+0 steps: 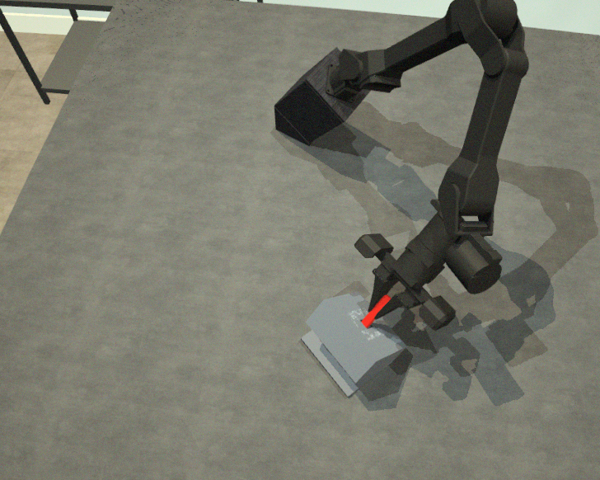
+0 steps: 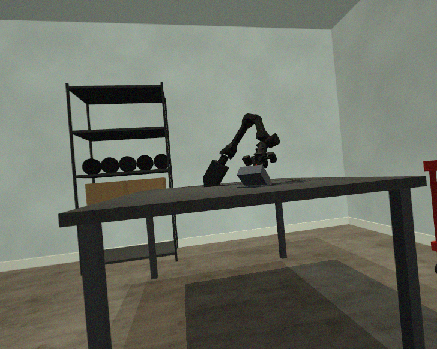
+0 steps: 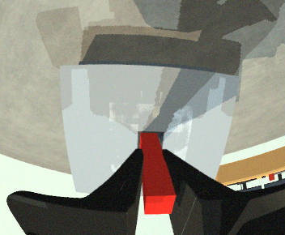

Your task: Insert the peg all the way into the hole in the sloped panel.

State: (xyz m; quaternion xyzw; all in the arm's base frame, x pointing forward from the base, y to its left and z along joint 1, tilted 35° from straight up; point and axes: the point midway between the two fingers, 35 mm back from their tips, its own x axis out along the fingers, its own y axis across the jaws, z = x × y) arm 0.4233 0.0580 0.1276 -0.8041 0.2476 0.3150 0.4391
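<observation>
Right now my hand is 2 cm to the left of the red peg, 2 cm short of it and 2 cm above it.
</observation>
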